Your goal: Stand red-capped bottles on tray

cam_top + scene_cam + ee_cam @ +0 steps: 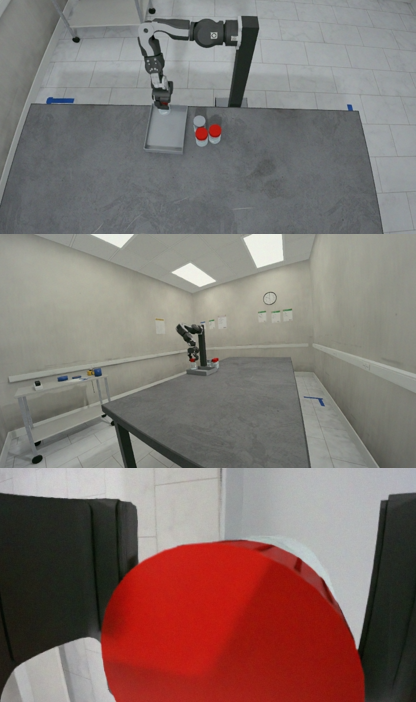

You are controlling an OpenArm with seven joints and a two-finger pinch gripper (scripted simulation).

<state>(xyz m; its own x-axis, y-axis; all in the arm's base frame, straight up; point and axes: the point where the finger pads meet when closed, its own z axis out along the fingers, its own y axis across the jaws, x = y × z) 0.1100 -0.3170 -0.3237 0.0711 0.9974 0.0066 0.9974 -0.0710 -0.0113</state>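
Now: hand 11 cm above the grey tray and 9 cm short of it. The rest, counted from my hand: grey-capped bottle (16 cm to the left, 9 cm ahead, 8 cm below).
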